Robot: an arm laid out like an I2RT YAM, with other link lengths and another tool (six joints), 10 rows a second.
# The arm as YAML. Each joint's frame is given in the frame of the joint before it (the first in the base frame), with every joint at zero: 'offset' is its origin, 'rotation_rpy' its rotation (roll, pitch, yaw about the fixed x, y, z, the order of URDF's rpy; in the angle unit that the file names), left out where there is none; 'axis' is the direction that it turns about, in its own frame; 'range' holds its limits. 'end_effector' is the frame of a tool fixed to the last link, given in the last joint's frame.
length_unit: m
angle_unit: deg
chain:
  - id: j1
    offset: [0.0, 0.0, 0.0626]
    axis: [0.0, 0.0, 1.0]
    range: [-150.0, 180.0]
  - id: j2
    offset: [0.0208, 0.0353, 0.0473]
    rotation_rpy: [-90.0, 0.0, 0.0]
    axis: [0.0, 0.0, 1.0]
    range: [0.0, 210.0]
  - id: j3
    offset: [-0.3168, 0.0, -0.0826]
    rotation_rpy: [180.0, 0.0, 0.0]
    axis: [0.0, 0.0, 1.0]
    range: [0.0, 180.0]
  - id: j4
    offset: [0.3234, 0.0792, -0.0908]
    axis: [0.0, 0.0, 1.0]
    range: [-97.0, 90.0]
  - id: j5
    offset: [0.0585, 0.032, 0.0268]
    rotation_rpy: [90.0, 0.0, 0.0]
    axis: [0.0, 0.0, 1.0]
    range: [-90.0, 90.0]
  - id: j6
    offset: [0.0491, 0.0, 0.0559]
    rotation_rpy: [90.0, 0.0, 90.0]
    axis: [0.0, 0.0, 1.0]
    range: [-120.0, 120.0]
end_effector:
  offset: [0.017, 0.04, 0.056]
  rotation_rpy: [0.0, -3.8, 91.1]
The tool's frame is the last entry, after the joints.
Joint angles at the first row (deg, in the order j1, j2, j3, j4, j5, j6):
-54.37 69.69 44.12 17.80 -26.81 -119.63
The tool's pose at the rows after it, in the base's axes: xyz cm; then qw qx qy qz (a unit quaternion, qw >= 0):
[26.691, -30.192, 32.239, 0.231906, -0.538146, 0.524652, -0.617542]
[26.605, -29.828, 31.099, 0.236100, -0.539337, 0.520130, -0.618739]
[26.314, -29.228, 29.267, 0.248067, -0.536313, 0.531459, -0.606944]
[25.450, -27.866, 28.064, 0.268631, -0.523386, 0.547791, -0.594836]
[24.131, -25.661, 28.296, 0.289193, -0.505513, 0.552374, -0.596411]
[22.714, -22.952, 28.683, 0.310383, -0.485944, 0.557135, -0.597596]
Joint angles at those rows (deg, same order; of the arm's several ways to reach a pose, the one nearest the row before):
-54.37 70.06 42.90 20.62 -27.07 -119.63
-54.30 70.06 40.66 23.27 -27.64 -119.48
-54.09 69.58 37.85 24.32 -27.86 -118.06
-53.67 66.52 34.46 23.88 -27.81 -114.83
-52.84 60.27 30.96 22.70 -27.35 -111.15
-51.11 52.31 27.55 19.84 -25.87 -107.22

